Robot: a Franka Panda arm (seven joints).
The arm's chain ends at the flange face. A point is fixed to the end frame.
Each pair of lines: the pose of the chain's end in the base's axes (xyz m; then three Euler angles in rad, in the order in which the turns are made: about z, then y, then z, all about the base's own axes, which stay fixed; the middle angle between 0 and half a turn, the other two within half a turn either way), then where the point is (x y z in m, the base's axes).
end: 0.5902 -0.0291 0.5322 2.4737 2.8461 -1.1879
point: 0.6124 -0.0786 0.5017
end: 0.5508 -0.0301 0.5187 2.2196 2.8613 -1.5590
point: 0.5642 -0.0819 0.4868
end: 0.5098 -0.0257 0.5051 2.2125 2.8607 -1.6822
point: 0.5170 -0.0787 0.4732
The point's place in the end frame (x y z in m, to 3 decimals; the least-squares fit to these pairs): 0.035 0.025 0.045
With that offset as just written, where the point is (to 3 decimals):
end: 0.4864 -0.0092 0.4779 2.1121 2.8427 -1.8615
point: 0.488 -0.063 0.447
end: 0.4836 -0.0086 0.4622 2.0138 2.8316 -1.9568
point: 0.484 -0.062 0.431
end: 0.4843 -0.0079 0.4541 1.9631 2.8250 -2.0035
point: 0.485 -0.062 0.423
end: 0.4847 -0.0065 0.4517 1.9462 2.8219 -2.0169
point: 0.485 -0.060 0.420
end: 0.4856 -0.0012 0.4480 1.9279 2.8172 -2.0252
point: 0.486 -0.055 0.417
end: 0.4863 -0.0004 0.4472 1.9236 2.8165 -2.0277
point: 0.487 -0.054 0.416
